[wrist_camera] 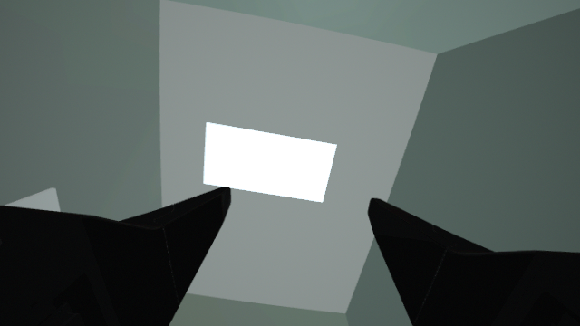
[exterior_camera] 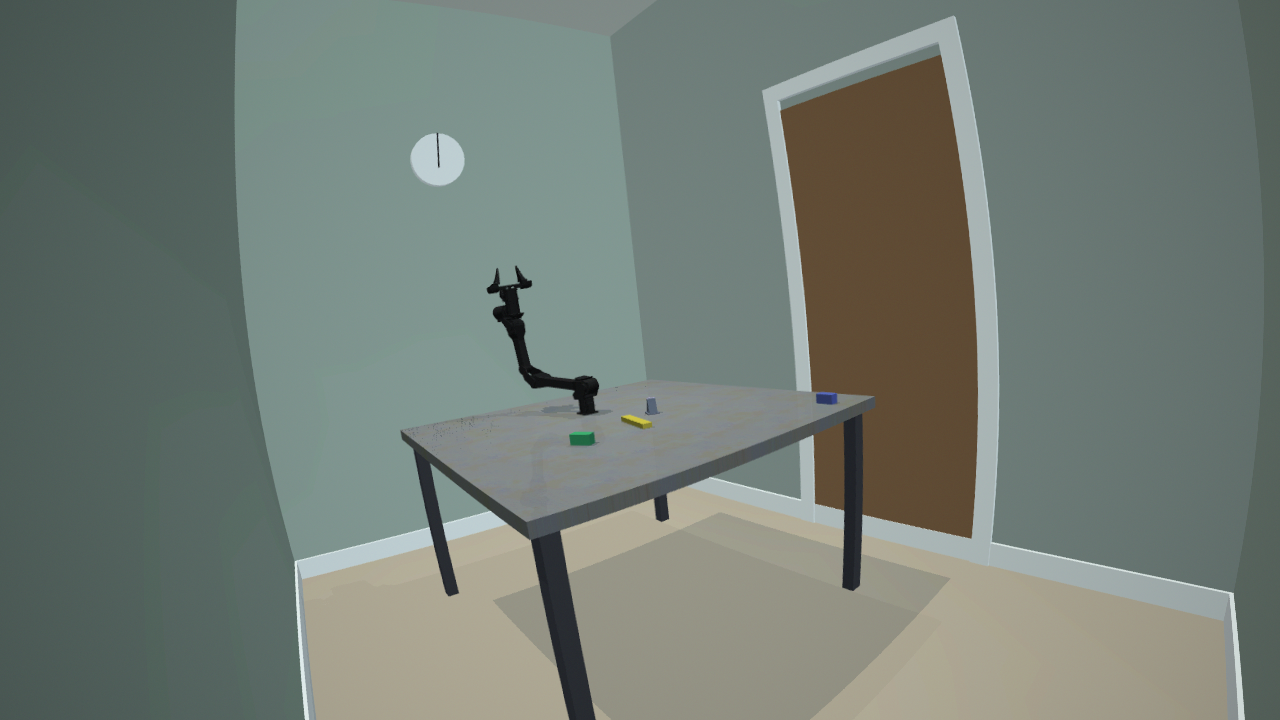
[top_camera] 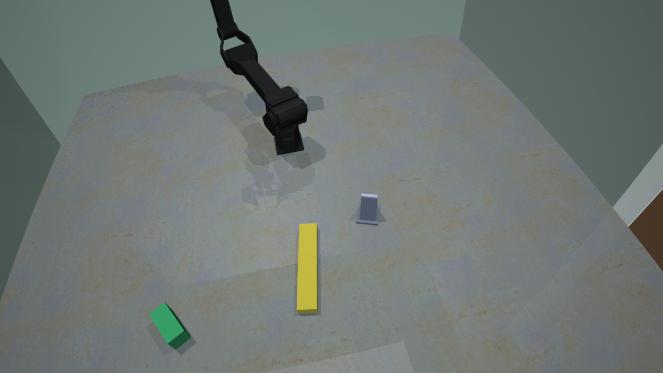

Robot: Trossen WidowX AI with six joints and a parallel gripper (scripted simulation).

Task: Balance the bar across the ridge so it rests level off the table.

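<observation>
My gripper tip is 67 cm short of the yellow bar, 60 cm above it and 11 cm to the right of it. From my gripper tip the other things lie so: blue block 107 cm ahead, 63 cm to the left, 60 cm below; then green block 74 cm ahead, 60 cm below, 13 cm to the right.
</observation>
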